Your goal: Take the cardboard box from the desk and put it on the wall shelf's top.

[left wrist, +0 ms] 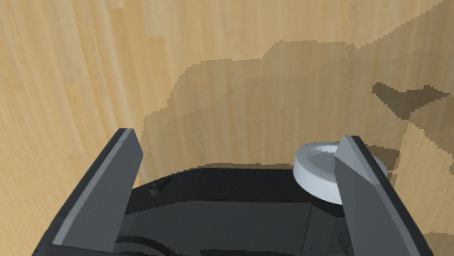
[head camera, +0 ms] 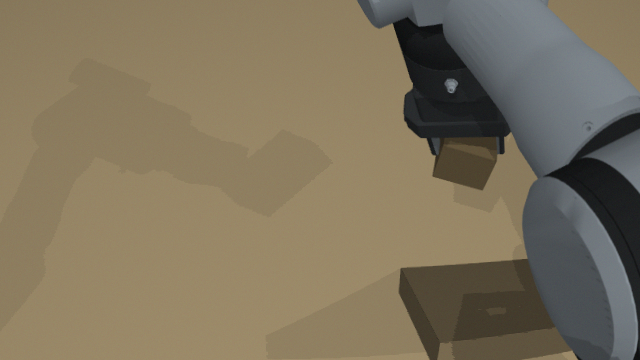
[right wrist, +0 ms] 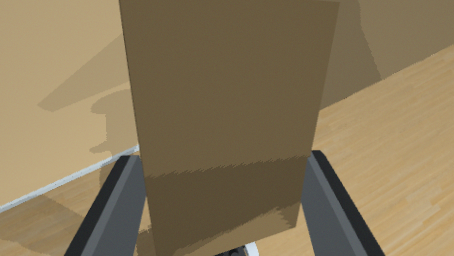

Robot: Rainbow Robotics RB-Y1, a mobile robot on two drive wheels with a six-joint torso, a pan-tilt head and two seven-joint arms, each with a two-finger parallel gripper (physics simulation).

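Frame: origin at the robot's base, x ahead, y left, z up, level; metres.
Where they show: left gripper, fingertip midpoint: [left wrist: 236,145]; right gripper, fingertip midpoint: [head camera: 468,147] [right wrist: 221,167].
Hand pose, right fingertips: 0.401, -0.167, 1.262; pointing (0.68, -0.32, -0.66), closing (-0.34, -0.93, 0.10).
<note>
After its pixels a point has its place, as x, y, z.
The cardboard box [head camera: 462,169] @[0.385, -0.157, 1.240] [right wrist: 230,90] @[0.422, -0.174, 1.302] is a plain brown block, tilted in the head view. My right gripper [head camera: 467,148] @[0.401, -0.167, 1.262] [right wrist: 221,167] @[0.401, -0.167, 1.262] is shut on it, one finger on each side, and the box sticks out beyond the fingertips. The brown wall shelf [head camera: 435,282] @[0.599, -0.191, 1.002] shows at the lower right of the head view, partly hidden behind my right arm. The box appears higher in the picture than the shelf, apart from it. My left gripper [left wrist: 236,145] @[-0.227, 0.490, 0.438] is open and empty in the left wrist view. The desk does not show clearly.
A tan wall [head camera: 200,250] @[0.638, 0.206, 1.038] fills the background of the head view, with arm and shelf shadows on it. The left wrist view shows wooden floor [left wrist: 225,30] @[-0.260, 0.558, 0.001], the dark robot base [left wrist: 225,185] @[-0.256, 0.226, 0.115] and a white wheel [left wrist: 315,175]. A pale skirting strip [right wrist: 70,178] @[0.607, 0.445, 0.073] crosses the right wrist view.
</note>
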